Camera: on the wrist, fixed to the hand. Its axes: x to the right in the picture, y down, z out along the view.
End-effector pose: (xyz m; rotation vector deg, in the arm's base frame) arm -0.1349 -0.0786 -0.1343 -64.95 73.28 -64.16
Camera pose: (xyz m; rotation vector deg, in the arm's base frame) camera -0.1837 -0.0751 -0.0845 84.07 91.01 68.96
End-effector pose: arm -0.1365 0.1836 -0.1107 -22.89 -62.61 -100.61
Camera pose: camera -0.1639 0.1530 -0.1671 -43.12 37.79 50.17
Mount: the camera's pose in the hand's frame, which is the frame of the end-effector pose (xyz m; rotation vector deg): -0.0088 -0.0482 -0.0497 -14.55 33.23 174.59
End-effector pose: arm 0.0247 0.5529 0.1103 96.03 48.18 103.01
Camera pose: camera -0.0255 0.5741 0.0667 -21.85 78.97 -53.75
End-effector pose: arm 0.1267 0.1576 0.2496 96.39 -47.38 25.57
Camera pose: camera 0.1620 0.2123 0.2244 72.51 107.28 -116.00
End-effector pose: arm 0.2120 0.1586 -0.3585 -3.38 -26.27 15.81
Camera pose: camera 0.2386 0.1101 -0.4011 55.92 -33.21 -158.02
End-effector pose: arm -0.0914 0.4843 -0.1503 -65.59 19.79 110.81
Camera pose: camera -0.0228 0.4794 -0.1619 6.10 -56.84 -42.70
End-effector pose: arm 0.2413 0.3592 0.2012 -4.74 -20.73 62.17
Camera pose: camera 0.2949 0.3343 0.1640 46.84 -21.20 -113.98
